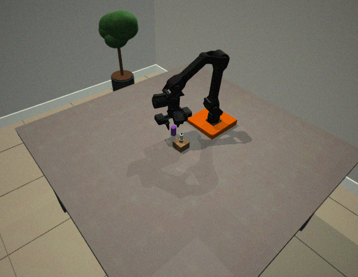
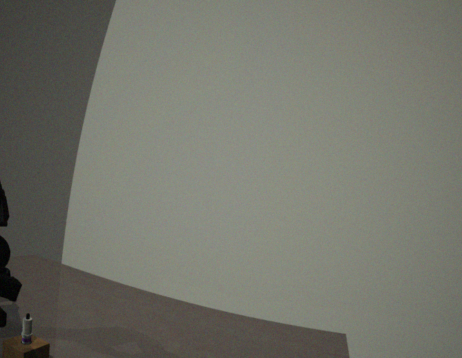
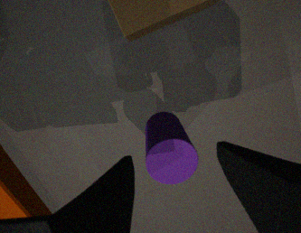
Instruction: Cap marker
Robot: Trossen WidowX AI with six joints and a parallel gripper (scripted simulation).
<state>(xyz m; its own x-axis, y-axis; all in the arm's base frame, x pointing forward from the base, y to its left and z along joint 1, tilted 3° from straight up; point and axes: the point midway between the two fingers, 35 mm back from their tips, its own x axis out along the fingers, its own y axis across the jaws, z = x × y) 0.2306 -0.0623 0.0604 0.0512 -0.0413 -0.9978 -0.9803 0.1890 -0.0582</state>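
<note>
The purple cap is 20 mm below my gripper tip. The rest, counted from my gripper tip: white marker (20 mm ahead, 100 mm to the left, 30 mm above).
</note>
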